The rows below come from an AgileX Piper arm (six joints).
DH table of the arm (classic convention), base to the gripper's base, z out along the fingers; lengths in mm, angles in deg. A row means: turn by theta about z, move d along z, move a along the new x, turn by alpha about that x. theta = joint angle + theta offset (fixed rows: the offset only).
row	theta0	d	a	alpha
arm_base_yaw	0	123	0	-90
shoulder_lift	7.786	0	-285	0
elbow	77.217	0	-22	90
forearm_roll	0	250.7	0	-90
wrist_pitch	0	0	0	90
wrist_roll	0	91	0	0
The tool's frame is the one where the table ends.
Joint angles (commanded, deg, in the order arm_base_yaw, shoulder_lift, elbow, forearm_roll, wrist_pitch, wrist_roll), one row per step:
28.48 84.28 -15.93 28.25 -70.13 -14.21
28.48 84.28 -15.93 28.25 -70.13 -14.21
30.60 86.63 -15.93 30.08 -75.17 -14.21
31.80 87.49 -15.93 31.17 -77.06 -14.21
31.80 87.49 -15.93 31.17 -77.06 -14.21
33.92 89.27 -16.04 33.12 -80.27 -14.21
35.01 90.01 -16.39 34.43 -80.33 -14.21
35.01 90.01 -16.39 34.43 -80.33 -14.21
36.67 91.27 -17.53 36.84 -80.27 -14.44
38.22 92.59 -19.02 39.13 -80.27 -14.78
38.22 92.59 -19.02 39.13 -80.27 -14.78
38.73 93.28 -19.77 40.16 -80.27 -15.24
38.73 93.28 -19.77 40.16 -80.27 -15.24
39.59 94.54 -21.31 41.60 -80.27 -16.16
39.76 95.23 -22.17 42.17 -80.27 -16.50
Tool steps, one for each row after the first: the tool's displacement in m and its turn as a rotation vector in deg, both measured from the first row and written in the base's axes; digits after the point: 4 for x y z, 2 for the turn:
0.0000 0.0000 0.0000 0.00 0.00 0.00
-0.0005 0.0051 -0.0020 -0.23 -2.49 -0.59
-0.0015 0.0079 -0.0028 -0.21 -3.37 -0.78
-0.0015 0.0079 -0.0028 -0.21 -3.37 -0.78
-0.0028 0.0132 -0.0050 -0.34 -4.70 -1.11
-0.0025 0.0165 -0.0071 -0.17 -4.17 -1.26
-0.0025 0.0165 -0.0071 -0.17 -4.17 -1.26
-0.0003 0.0224 -0.0093 0.21 -3.49 -1.87
0.0028 0.0291 -0.0107 0.61 -3.11 -2.51
0.0028 0.0291 -0.0107 0.61 -3.11 -2.51
0.0047 0.0318 -0.0115 0.47 -2.93 -3.01
0.0047 0.0318 -0.0115 0.47 -2.93 -3.01
0.0087 0.0375 -0.0124 0.13 -2.80 -3.59
0.0115 0.0398 -0.0129 0.05 -2.78 -3.99

